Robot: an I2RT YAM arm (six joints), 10 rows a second.
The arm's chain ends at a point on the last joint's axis. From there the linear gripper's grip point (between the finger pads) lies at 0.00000 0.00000 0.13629 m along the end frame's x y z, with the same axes.
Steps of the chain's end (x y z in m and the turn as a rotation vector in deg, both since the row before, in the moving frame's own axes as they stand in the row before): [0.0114, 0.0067, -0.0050, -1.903, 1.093, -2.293]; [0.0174, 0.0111, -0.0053, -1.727, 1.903, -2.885]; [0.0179, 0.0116, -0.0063, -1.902, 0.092, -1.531]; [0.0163, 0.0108, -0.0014, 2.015, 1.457, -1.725]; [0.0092, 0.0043, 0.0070, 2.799, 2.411, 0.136]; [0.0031, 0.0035, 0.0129, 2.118, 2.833, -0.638]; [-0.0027, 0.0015, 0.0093, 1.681, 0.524, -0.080]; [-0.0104, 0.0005, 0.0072, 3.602, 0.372, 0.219]
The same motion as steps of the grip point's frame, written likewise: [0.0141, 0.0112, -0.0051, -1.903, 1.093, -2.293]; [0.0220, 0.0151, -0.0054, -1.727, 1.903, -2.885]; [0.0182, 0.0161, -0.0064, -1.902, 0.092, -1.531]; [0.0197, 0.0060, -0.0015, 2.015, 1.457, -1.725]; [0.0149, -0.0023, 0.0067, 2.799, 2.411, 0.136]; [0.0098, -0.0016, 0.0126, 2.118, 2.833, -0.638]; [-0.0015, -0.0025, 0.0092, 1.681, 0.524, -0.080]; [-0.0095, -0.0081, 0.0069, 3.602, 0.372, 0.219]
